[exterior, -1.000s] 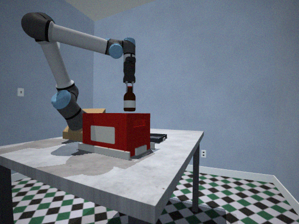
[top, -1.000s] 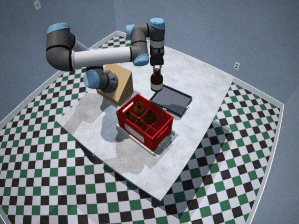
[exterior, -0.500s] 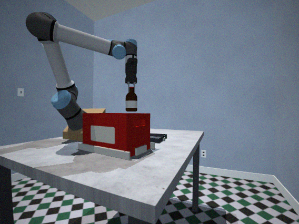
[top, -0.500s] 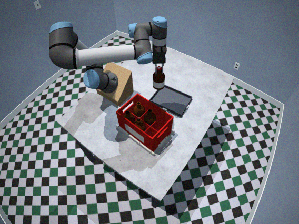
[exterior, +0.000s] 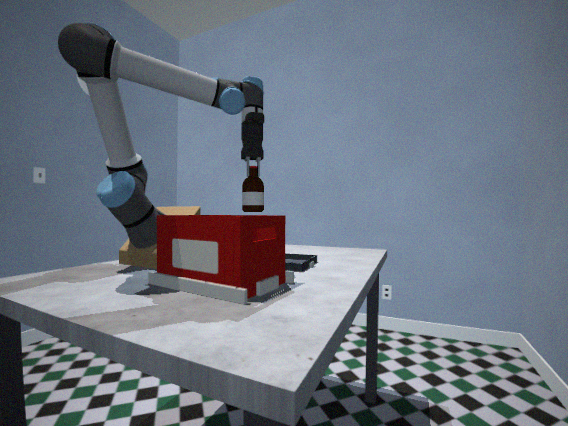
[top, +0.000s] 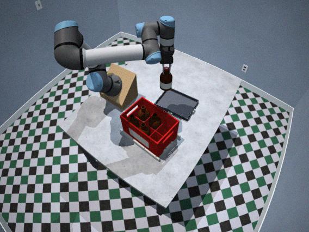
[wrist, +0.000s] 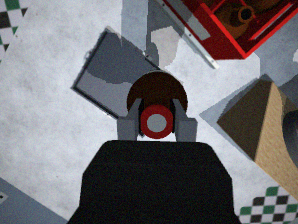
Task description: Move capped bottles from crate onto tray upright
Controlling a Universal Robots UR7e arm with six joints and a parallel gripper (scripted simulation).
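Right now my hand is 60 mm above the capped bottle. From my hand the other things lie so: dark tray: 310 mm below, 80 mm to the left, 40 mm ahead; then crate: 240 mm below, 230 mm to the right, 80 mm ahead.
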